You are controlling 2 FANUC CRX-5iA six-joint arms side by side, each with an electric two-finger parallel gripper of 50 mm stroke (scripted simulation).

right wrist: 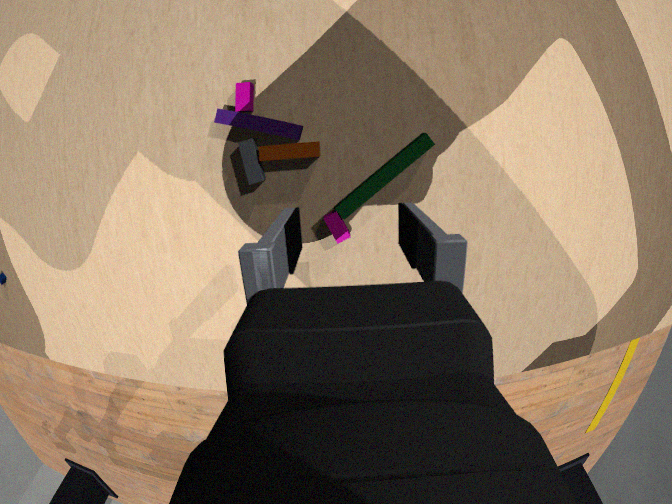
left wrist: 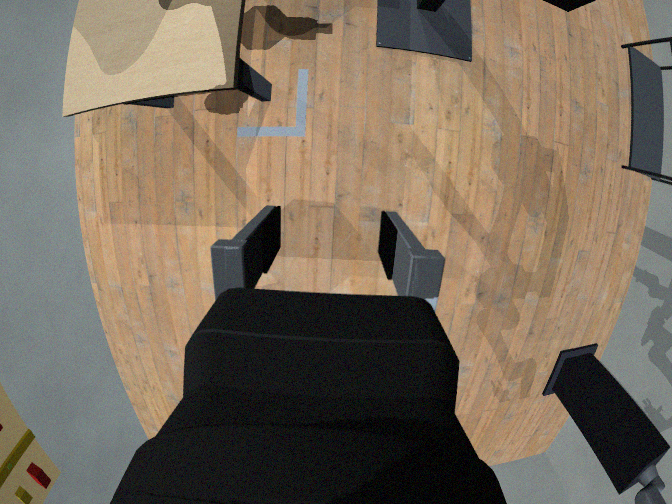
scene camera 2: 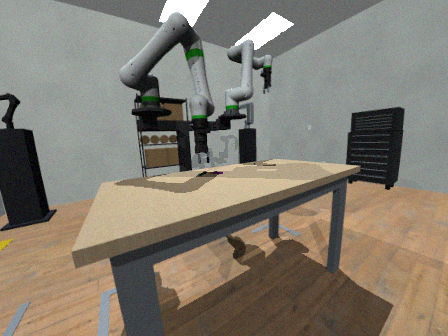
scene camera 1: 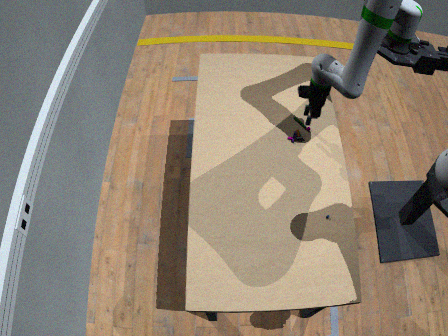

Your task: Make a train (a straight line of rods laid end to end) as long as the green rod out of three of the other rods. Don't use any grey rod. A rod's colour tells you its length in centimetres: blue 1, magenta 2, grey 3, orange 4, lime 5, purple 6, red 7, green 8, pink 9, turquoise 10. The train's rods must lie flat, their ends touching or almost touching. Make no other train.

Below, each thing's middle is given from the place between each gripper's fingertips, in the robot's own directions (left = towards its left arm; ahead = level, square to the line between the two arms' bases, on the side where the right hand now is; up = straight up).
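Scene:
For the grey rod [right wrist: 254, 170], my right hand is 60 mm to the right of it, 40 mm short of it and 70 mm above it. Counting from that same right hand, the orange rod [right wrist: 307, 149] is 30 mm to the left, 40 mm ahead and 70 mm below, and the purple rod [right wrist: 280, 128] is 50 mm to the left, 60 mm ahead and 70 mm below. The green rod [right wrist: 420, 145] is 30 mm to the right of my right hand, 20 mm ahead of it and 70 mm below it.
With the grey rod again, my left hand is 99 cm to the left of it, 45 cm short of it and 71 cm above it. Counting from my left hand, the orange rod is 102 cm to the right, 45 cm ahead and 71 cm below, the purple rod is 100 cm to the right, 47 cm ahead and 71 cm below, and the green rod is 108 cm to the right, 43 cm ahead and 71 cm below.

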